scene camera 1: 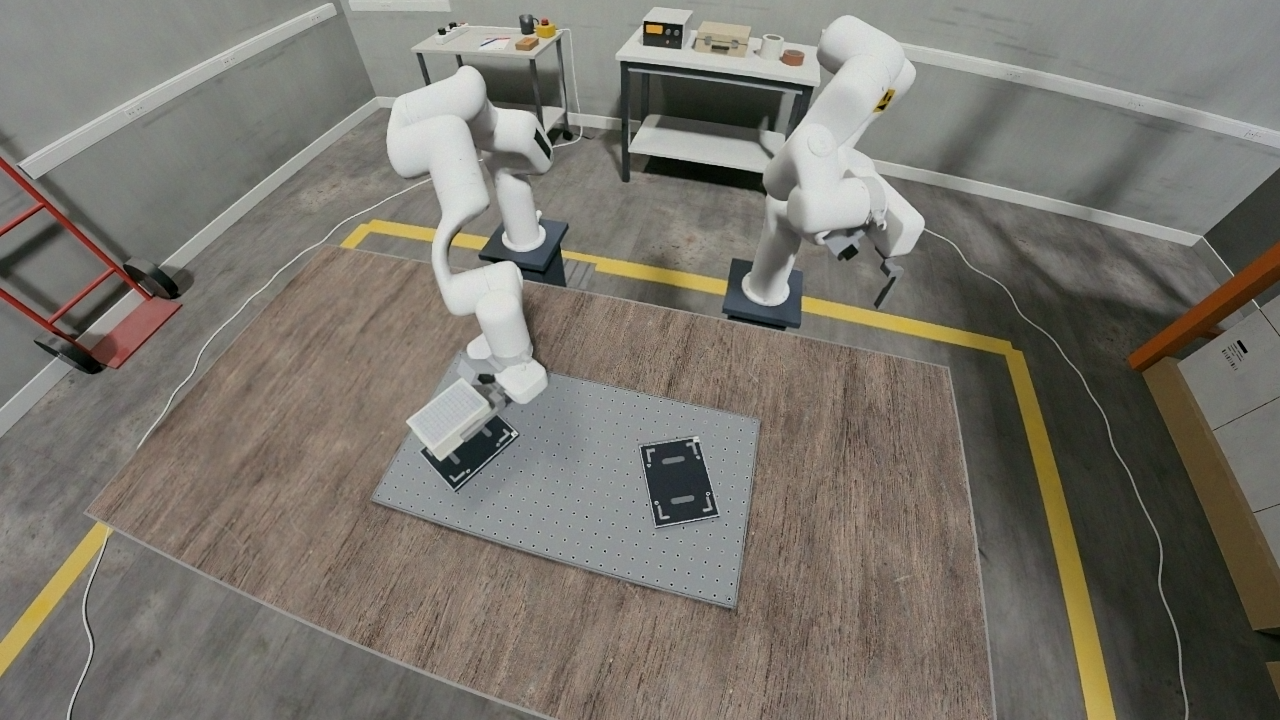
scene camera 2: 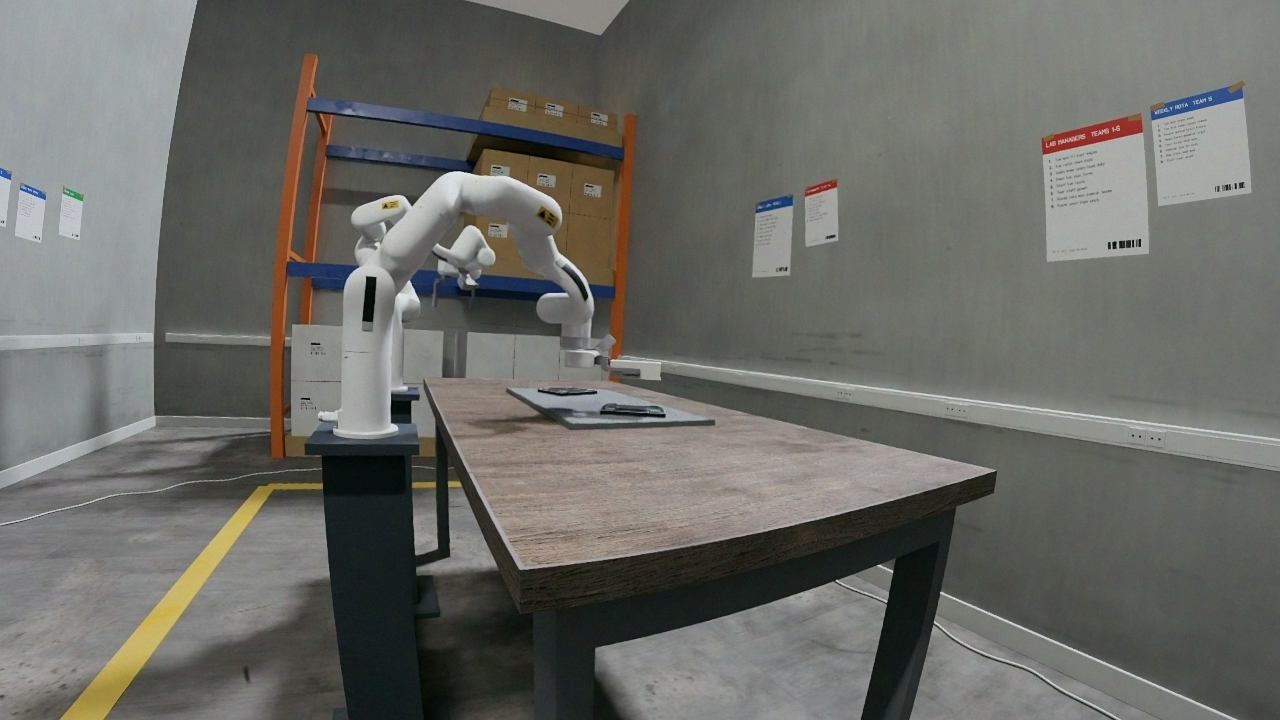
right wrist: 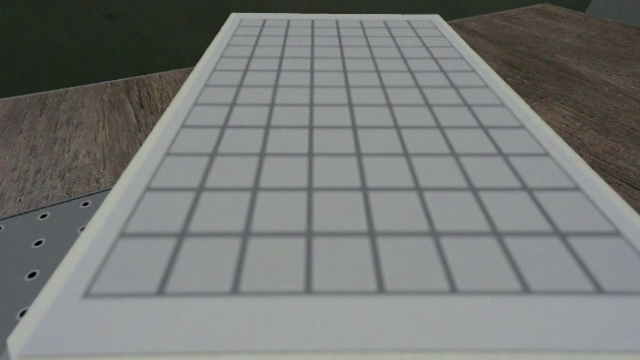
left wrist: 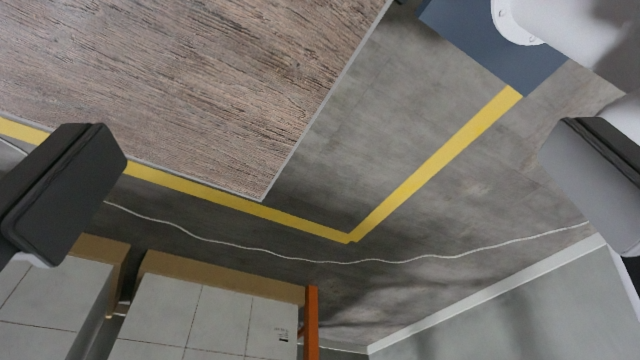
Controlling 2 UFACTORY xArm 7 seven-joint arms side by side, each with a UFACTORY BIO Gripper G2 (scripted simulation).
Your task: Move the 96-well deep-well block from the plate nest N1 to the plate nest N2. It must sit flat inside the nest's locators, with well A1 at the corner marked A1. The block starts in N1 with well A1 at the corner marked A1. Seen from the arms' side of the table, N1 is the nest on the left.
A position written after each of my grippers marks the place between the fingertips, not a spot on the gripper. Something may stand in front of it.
In view: my left gripper (scene camera 1: 854, 275), my right gripper (scene camera 1: 446, 423), a white deep-well block (scene camera 1: 439, 424) and a nest N1 (scene camera 1: 665, 481).
The white deep-well block also shows in scene camera 2 (scene camera 2: 648, 370) and in the right wrist view (right wrist: 318, 179). The left wrist view misses the white deep-well block: it is out of frame.
